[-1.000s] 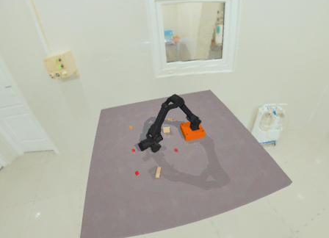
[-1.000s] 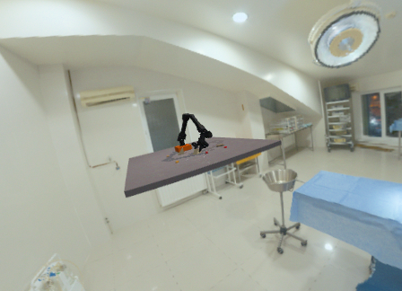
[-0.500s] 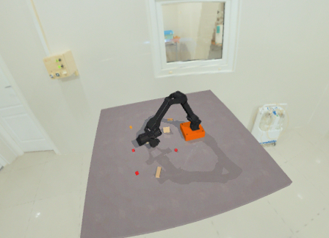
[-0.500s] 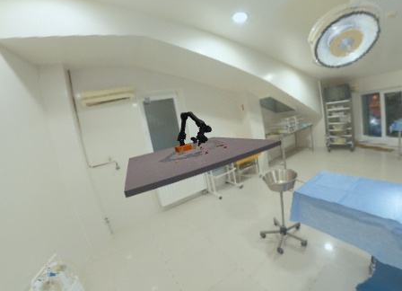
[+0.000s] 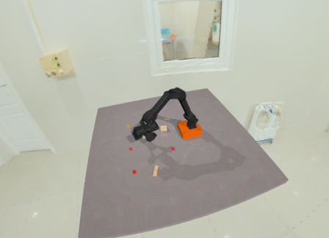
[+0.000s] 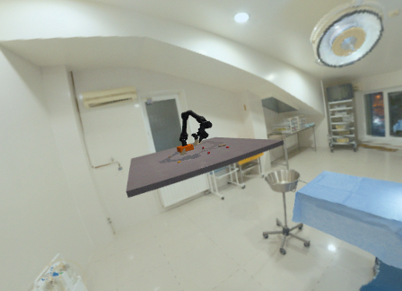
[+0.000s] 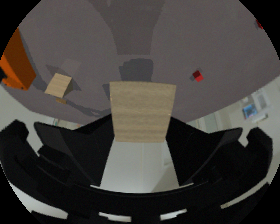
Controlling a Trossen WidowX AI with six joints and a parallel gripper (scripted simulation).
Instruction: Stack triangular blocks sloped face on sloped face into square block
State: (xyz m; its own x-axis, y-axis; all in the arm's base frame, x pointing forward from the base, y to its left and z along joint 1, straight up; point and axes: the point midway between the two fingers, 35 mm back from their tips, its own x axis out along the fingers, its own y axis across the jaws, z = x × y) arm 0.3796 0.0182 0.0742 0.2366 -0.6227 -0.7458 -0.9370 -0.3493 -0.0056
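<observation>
Now: the tiny wooden bit 250 mm behind my gripper tip, 230 mm to the right of it and 100 mm below it. Round my gripper tip: tiny orange piece (250 mm to the right, 120 mm ahead, 100 mm below); light wooden triangular block (10 mm above).
</observation>
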